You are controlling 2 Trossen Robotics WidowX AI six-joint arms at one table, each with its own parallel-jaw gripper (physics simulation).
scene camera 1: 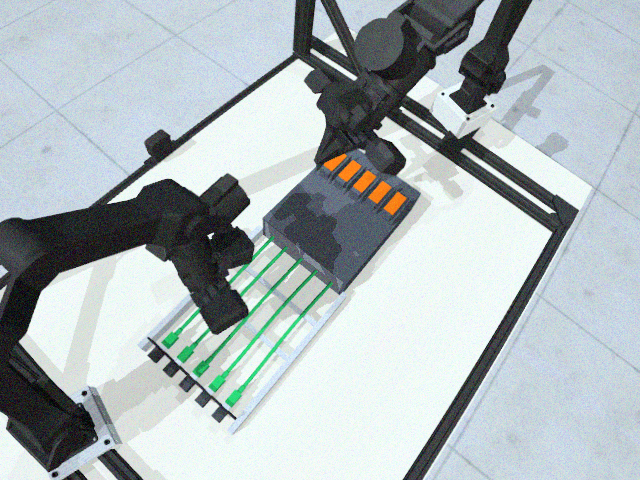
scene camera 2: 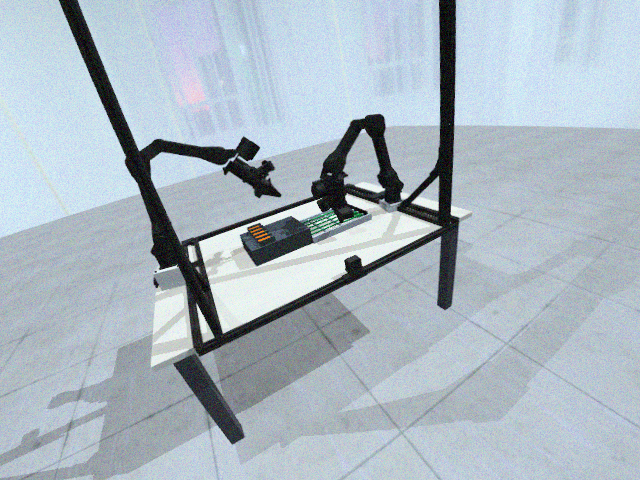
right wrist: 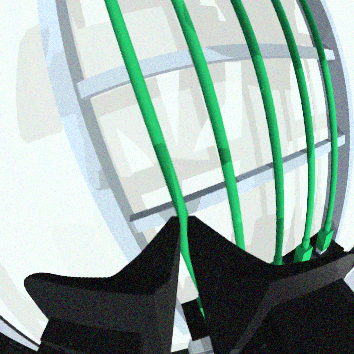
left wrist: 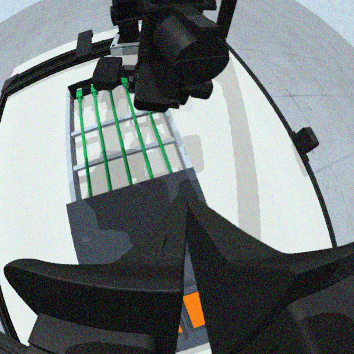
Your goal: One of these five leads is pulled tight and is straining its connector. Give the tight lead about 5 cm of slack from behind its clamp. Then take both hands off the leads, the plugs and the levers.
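Places are measured from the left arm's base along level axes (x back, y left, z down), in centimetres.
Pixels of known places: left gripper, fingertip midpoint: (scene camera 1: pixel 316 163) (scene camera 2: pixel 281 196) (left wrist: pixel 183 203); right gripper, fingertip midpoint: (scene camera 1: pixel 212 299) (scene camera 2: pixel 341 222) (right wrist: pixel 182 222); left arm's base, origin of the base link: (scene camera 1: pixel 467 100) (scene camera 2: pixel 170 263); right arm's base, origin of the base link: (scene camera 1: pixel 70 432) (scene camera 2: pixel 393 200) (left wrist: pixel 129 37).
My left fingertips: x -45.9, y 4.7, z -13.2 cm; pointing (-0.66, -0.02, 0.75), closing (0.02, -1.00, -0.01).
For each thing: its top centre in the pictures, then the offset to it from my left fingertips. "*": a spot on its surface instead.
- dark box, middle of its top: (left wrist: pixel 152 278) (scene camera 1: pixel 347 198) (scene camera 2: pixel 272 226) dy +2.5, dx +6.4, dz +12.0 cm
- leftmost lead, surface spot: (right wrist: pixel 150 120) * dy +2.5, dx -16.7, dz +18.1 cm
- plug, middle of its top: (scene camera 1: pixel 169 339) dy +6.5, dx -31.3, dz +17.8 cm
- neighbouring lead, surface spot: (right wrist: pixel 215 115) * dy +5.4, dx -16.5, dz +18.1 cm
- small black block, surface spot: (scene camera 1: pixel 158 144) (scene camera 2: pixel 352 257) * dy -28.5, dx -16.3, dz +15.8 cm
Several green leads run side by side from the dark box (scene camera 1: pixel 356 232) (scene camera 2: pixel 276 253) (left wrist: pixel 105 240) to green plugs at a black strip. The box has a row of orange levers (scene camera 1: pixel 364 180) (scene camera 2: pixel 258 232) (left wrist: pixel 194 310). All leads look nearly straight; I cannot tell which is tight. My right gripper (right wrist: pixel 182 222) is shut on the leftmost lead (right wrist: pixel 150 120) in the right wrist view, which bends slightly at the fingertips. Its plug is mostly hidden by the fingers there; the plug (scene camera 1: pixel 170 338) shows in scene camera 1. My left gripper (scene camera 2: pixel 279 194) (left wrist: pixel 183 203) is shut, empty, and hangs above the box.
A pale rail frame (scene camera 1: pixel 286 364) (right wrist: pixel 280 170) with crossbars lies under the leads. Black clips stand along its strip. The neighbouring lead (right wrist: pixel 215 115) runs close beside the right fingers. A black frame (scene camera 1: pixel 491 330) borders the table, with a small black block (scene camera 1: pixel 158 144) (scene camera 2: pixel 353 264) at one edge.
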